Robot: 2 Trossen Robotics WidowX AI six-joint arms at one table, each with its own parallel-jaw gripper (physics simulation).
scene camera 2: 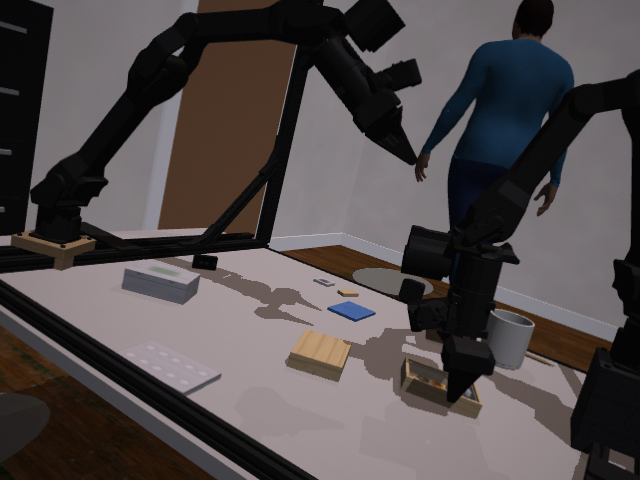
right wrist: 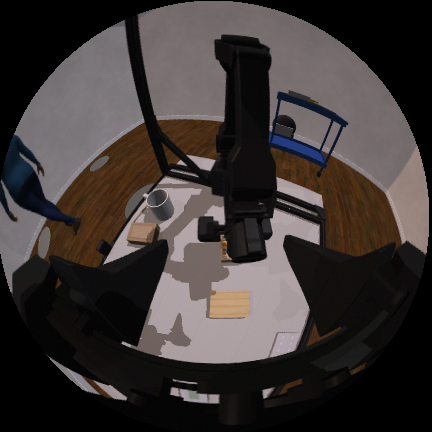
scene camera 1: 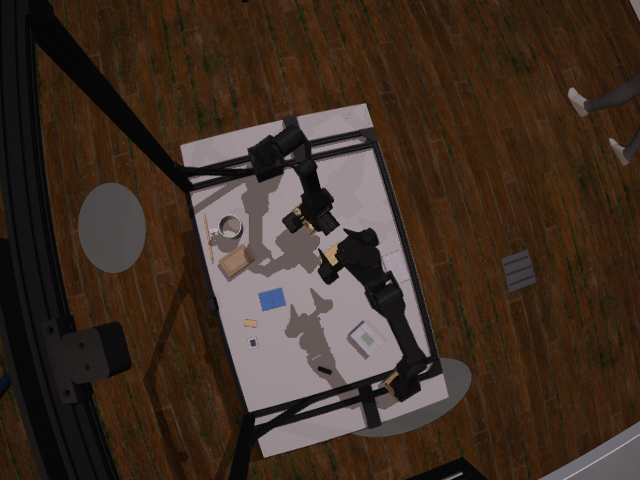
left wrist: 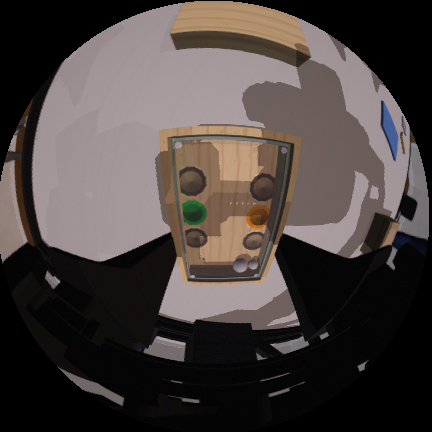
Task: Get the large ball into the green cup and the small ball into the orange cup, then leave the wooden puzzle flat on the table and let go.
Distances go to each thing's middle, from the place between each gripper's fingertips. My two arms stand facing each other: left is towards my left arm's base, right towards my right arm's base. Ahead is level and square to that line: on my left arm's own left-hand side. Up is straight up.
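I see the white mug [scene camera 2: 509, 335] 230 mm to the left of my right hand, 250 mm behind it and 270 mm below it.
My left gripper is 9 cm to the right of the white mug, 27 cm past it and 3 cm below it. Going by its middle, the white mug is nearer to my left gripper than to my right hand.
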